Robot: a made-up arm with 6 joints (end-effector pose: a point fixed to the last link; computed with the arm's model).
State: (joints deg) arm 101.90 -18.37 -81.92 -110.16 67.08 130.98
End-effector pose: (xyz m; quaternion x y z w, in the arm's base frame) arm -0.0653 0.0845 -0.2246 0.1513 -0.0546 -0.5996 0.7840
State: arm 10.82 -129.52 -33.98 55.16 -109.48 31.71
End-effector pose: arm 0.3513 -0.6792 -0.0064 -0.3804 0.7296 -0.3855 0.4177
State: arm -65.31 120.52 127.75 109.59 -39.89 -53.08
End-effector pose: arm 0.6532 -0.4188 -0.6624 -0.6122 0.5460 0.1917 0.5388
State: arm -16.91 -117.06 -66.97 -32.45 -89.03 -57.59
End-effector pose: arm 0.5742 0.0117 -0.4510 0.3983 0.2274 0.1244 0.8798
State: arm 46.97 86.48 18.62 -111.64 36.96 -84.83
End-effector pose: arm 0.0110 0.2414 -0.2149 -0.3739 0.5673 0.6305 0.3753
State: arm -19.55 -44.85 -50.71 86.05 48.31 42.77
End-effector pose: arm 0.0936 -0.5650 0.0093 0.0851 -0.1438 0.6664 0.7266
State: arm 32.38 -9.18 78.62 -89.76 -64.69 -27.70
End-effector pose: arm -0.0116 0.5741 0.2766 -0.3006 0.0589 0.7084 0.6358
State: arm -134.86 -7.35 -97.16 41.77 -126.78 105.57
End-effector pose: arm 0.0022 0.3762 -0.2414 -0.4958 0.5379 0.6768 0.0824
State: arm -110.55 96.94 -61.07 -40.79 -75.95 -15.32
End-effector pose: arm 0.1889 -0.7443 -0.2232 0.5937 -0.5047 -0.1803 0.6002
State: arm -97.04 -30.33 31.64 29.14 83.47 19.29
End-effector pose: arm 0.0110 -0.0573 -0.4142 0.5515 0.3595 0.7006 0.2751
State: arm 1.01 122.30 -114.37 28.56 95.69 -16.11
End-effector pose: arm 0.3157 -0.4277 0.1401 0.1938 0.6715 0.1385 0.7017
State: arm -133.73 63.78 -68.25 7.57 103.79 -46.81
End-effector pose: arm 0.2735 0.1340 -0.3897 0.8452 0.1424 0.4192 0.2994
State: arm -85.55 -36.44 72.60 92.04 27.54 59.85
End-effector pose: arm -0.1942 0.0476 -0.5431 -0.6993 -0.2378 -0.6439 0.1996
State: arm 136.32 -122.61 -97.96 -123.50 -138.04 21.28
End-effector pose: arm 0.3140 0.0642 -0.1324 -0.2286 0.6781 0.1715 0.6771
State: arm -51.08 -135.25 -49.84 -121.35 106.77 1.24
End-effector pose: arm 0.0465 0.0693 -0.1269 0.8215 -0.0681 -0.5652 0.0320
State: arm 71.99 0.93 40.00 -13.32 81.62 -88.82
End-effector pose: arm 0.3932 0.0398 0.4484 -0.6443 0.2609 -0.1311 0.7068
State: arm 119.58 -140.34 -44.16 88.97 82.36 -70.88
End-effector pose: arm -0.2344 0.3234 0.4073 0.0865 -0.2414 -0.9646 0.0623
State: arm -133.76 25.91 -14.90 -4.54 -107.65 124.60
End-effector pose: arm -0.2327 -0.0010 -0.4982 0.8762 0.0967 0.2212 0.4171
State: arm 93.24 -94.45 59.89 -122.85 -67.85 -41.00
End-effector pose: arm -0.2027 -0.4226 -0.2778 0.5899 -0.0735 -0.6943 0.4057
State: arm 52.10 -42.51 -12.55 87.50 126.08 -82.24
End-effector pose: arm 0.1844 -0.0542 0.2758 0.0882 0.1673 0.5031 0.8433
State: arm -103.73 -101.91 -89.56 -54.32 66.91 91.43
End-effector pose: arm 0.0813 0.3828 0.1098 0.9516 -0.1248 -0.2246 0.1690
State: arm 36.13 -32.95 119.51 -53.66 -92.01 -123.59
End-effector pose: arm 0.1854 0.2877 0.6706 0.2565 -0.6982 0.4573 0.4875
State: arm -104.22 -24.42 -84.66 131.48 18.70 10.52
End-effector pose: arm 0.2987 -0.2400 -0.4514 -0.4479 0.8343 -0.3151 0.0626
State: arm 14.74 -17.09 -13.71 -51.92 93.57 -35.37
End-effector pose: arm 0.0166 -0.1816 0.5010 -0.4217 0.1718 -0.3316 0.8263
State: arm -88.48 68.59 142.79 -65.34 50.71 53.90
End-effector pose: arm -0.0840 0.0113 0.0312 0.7752 0.0763 -0.5305 0.3345
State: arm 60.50 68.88 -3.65 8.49 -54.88 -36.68
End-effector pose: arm 0.5220 0.3663 0.8617 -0.4763 -0.2327 0.0518 0.8463
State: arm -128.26 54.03 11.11 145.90 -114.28 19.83
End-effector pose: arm -0.4750 -0.0878 -0.3858 -0.3291 -0.8143 0.4773 0.0286
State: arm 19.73 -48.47 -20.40 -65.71 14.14 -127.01
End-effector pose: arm -0.4988 0.3934 0.1221 0.4934 0.7927 -0.3441 0.0987
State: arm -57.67 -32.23 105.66 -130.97 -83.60 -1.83
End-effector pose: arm -0.3765 -0.1400 0.4743 0.0528 -0.4694 0.7626 0.4420
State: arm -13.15 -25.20 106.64 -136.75 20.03 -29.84
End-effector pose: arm -0.3157 0.2731 0.0073 -0.6116 0.1382 0.6848 0.3713
